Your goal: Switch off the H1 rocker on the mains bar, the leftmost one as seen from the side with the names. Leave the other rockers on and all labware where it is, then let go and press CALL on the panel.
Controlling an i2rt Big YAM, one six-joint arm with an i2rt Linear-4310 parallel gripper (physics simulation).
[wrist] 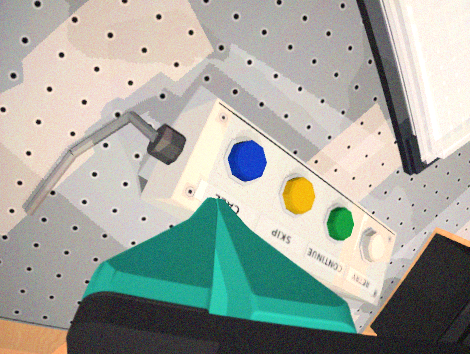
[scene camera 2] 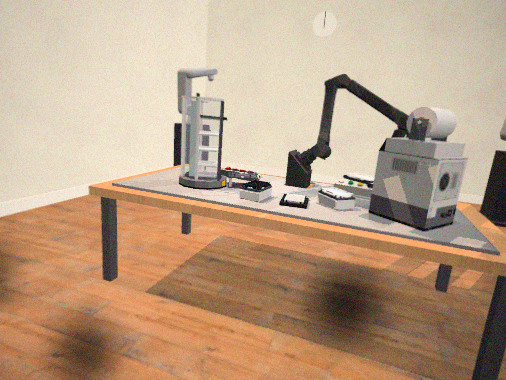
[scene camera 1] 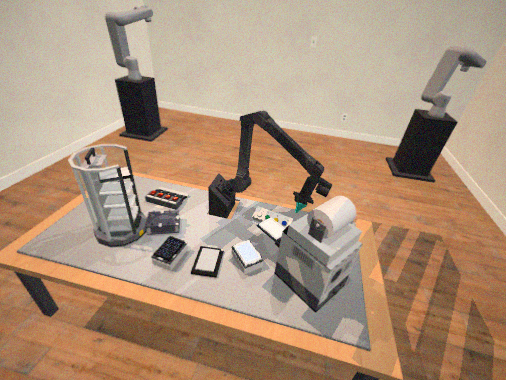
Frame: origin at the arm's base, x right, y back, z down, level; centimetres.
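Where they show: gripper, fingertip midpoint: [wrist: 212, 212] [scene camera 1: 295, 212]; arm's base, link origin: [scene camera 2: 301, 161] [scene camera 1: 224, 190].
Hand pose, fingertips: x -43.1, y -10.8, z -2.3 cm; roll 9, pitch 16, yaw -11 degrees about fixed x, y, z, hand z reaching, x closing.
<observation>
Things, the pixels of their top centre, and the offset from my fingertips. "spot": a spot on its surface instead.
- panel, top centre: [wrist: 313, 247] [scene camera 2: 357, 179] [scene camera 1: 273, 213] dx +11.8, dy +3.8, dz +7.1 cm
- blue button, top centre: [wrist: 251, 167] [scene camera 1: 284, 221] dx +5.0, dy -0.1, dz +8.0 cm
- tall round rack, surface spot: [scene camera 2: 201, 183] [scene camera 1: 115, 242] spot: dx +84.3, dy -34.1, dz +12.6 cm
- grey machine, top centre: [scene camera 1: 332, 202] [scene camera 2: 431, 107] dx -10.8, dy -28.2, dz -30.1 cm
- white-topped tray, top centre: [scene camera 1: 273, 226] [scene camera 2: 362, 175] dx +10.0, dy -12.2, dz +2.1 cm
The mains bar [scene camera 1: 166, 199] [scene camera 2: 242, 174] lies at the back left of the table with several red rockers; its names and each rocker's position are too small to read. The panel [scene camera 1: 263, 215] [wrist: 270, 197] has a blue button [scene camera 1: 284, 223] [wrist: 247, 160] with the CALL label beside it, then yellow, green and white buttons marked SKIP, CONTINUE and RETRY. My gripper [scene camera 1: 298, 210] [wrist: 212, 212] is shut and empty. Its teal tips are above the panel's label side, covering part of the CALL label in the wrist view, with the blue button in full view. In scene camera 2 the fingers are hidden behind the printer-like machine.
A tall round rack [scene camera 1: 120, 239] [scene camera 2: 201, 183] stands left. The grey machine [scene camera 1: 312, 270] [scene camera 2: 400, 192] with a paper roll stands right, near the arm. A white-topped tray [scene camera 1: 273, 228] [wrist: 435, 75] lies beside the panel. A cable leaves the panel's end by the blue button.
</observation>
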